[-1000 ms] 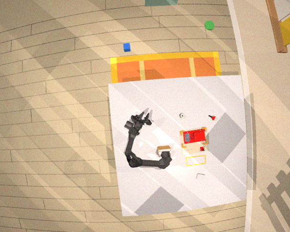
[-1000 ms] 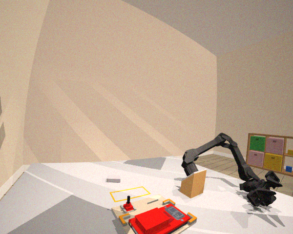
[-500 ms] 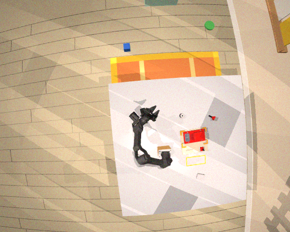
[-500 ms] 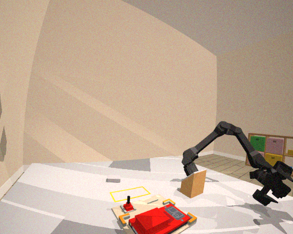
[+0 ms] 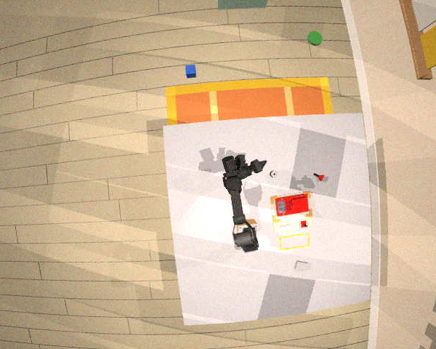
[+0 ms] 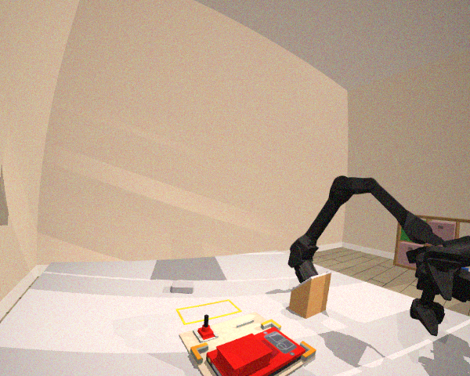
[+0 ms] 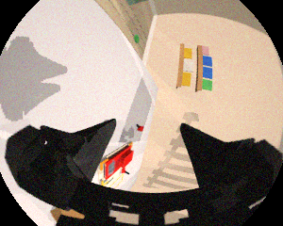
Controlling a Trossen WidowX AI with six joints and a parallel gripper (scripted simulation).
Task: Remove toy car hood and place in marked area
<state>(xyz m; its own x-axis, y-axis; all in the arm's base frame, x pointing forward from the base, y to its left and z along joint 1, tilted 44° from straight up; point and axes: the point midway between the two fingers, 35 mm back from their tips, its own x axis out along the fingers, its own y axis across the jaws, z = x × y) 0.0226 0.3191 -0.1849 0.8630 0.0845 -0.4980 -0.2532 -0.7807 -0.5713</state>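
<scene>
The hood lies 260 mm ahead of my gripper tip, 240 mm to the right of it and 140 mm below it.
</scene>
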